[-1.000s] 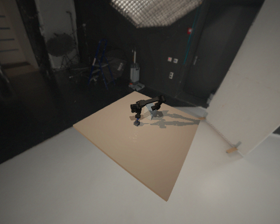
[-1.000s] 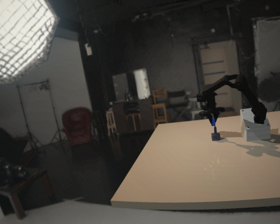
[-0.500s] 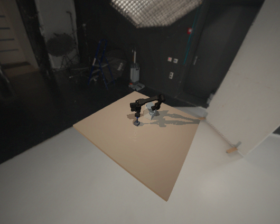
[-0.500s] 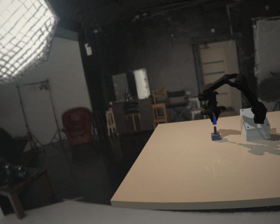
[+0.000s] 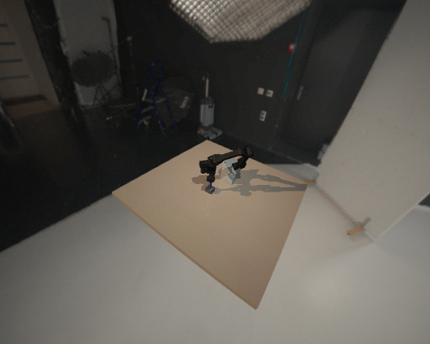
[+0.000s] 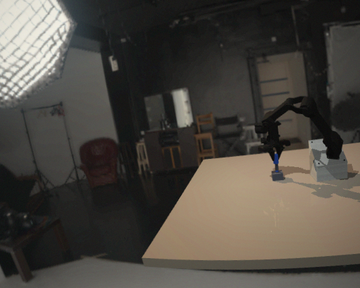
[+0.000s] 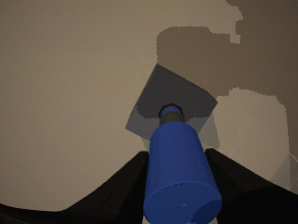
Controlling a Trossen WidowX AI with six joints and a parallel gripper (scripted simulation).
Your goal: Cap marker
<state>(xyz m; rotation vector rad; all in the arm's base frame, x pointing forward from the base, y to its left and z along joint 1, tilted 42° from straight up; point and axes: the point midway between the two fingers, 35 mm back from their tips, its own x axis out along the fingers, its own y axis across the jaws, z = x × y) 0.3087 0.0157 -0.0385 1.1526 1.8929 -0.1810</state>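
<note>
My gripper tip is 9 cm above the dark grey holder block. From my gripper tip the other things lie so: blue cap (1 cm above).
</note>
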